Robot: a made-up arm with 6 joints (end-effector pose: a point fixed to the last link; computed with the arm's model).
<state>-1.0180 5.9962 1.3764 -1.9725 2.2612 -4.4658</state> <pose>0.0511 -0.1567 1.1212 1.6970 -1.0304 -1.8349</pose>
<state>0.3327 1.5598 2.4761 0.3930 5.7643 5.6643</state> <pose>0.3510 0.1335 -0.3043 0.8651 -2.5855 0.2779</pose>
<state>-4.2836 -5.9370 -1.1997 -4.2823 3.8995 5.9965</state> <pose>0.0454 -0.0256 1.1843 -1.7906 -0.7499 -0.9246</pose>
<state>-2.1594 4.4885 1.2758 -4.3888 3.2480 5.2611</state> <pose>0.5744 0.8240 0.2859 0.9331 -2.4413 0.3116</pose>
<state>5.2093 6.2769 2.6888 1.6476 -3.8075 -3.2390</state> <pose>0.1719 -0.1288 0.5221 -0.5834 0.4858 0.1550</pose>
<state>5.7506 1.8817 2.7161 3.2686 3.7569 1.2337</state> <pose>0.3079 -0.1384 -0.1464 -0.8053 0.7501 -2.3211</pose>
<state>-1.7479 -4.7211 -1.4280 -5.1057 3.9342 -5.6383</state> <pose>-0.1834 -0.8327 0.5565 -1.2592 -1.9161 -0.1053</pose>
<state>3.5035 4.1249 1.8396 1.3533 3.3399 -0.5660</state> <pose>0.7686 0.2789 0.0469 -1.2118 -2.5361 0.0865</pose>
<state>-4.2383 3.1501 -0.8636 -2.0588 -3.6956 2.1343</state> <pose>-0.1410 0.3077 -0.9873 0.2935 0.6710 0.1621</pose>
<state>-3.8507 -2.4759 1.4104 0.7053 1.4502 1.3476</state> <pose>0.6487 -0.6784 -0.2233 0.9507 0.0406 -2.1380</pose>
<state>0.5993 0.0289 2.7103 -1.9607 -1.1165 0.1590</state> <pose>0.1135 0.2115 0.3870 -2.3096 0.6104 1.1214</pose>
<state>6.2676 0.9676 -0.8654 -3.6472 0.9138 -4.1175</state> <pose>0.6668 0.0568 1.1451 0.1542 -0.8877 -1.3823</pose>
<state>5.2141 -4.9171 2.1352 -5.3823 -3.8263 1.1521</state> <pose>0.3614 -0.4964 -0.1368 -0.4691 0.2685 -0.7031</pose>
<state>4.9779 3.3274 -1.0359 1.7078 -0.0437 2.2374</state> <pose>0.1066 -0.2936 -1.1118 1.2925 -2.3295 1.1445</pose>
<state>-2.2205 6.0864 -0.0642 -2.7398 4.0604 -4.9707</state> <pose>0.1750 0.1309 1.3641 0.0760 -2.3594 1.4632</pose>
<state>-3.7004 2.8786 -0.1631 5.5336 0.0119 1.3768</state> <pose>-0.4110 0.2226 -1.2521 2.5421 -1.7164 -0.6496</pose>
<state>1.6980 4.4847 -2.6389 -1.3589 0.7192 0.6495</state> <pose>0.0615 -0.2248 -0.2593 -1.5545 1.1187 -0.0035</pose>
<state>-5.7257 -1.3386 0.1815 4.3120 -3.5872 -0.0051</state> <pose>-1.0118 -0.6408 0.4458 1.7073 1.5538 1.0274</pose>
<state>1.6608 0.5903 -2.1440 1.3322 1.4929 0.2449</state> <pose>-0.1171 -0.0816 0.8104 -1.1305 -1.0461 1.6396</pose>
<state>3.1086 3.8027 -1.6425 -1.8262 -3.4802 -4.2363</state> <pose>0.1423 -0.0035 -0.7775 0.0552 0.9614 0.8049</pose>
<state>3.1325 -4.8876 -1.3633 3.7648 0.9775 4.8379</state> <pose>-0.7585 0.0238 0.8166 -0.8475 0.4885 -0.7752</pose>
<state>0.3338 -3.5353 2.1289 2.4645 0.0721 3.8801</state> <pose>-0.2895 -0.0640 -0.5610 0.1619 -1.4603 0.2899</pose>
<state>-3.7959 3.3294 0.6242 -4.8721 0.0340 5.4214</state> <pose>0.4559 -0.3916 -1.1280 2.3112 -1.6120 1.2162</pose>
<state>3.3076 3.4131 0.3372 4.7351 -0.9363 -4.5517</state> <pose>0.5579 -0.0161 -1.1630 2.1798 -0.3643 0.8393</pose>
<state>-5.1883 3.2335 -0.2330 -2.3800 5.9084 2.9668</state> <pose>-0.0552 0.0118 -1.3224 0.7442 -2.7620 -0.1067</pose>
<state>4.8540 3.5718 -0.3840 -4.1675 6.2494 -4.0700</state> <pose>-0.0255 0.3714 -1.2597 0.8105 -3.0117 -0.1041</pose>
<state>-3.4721 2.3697 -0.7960 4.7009 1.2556 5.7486</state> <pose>-1.0388 0.4222 -0.4877 -1.5233 -0.4098 -0.4374</pose>
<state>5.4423 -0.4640 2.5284 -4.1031 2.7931 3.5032</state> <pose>0.0557 0.0235 0.6445 -0.8898 -0.1859 0.2976</pose>
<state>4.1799 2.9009 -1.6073 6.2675 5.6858 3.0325</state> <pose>-0.3574 -0.6673 -0.4790 0.4023 -0.5978 0.8809</pose>
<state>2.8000 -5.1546 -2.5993 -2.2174 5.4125 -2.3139</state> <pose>-0.1855 -0.0287 0.5516 0.0154 1.2505 -2.0181</pose>
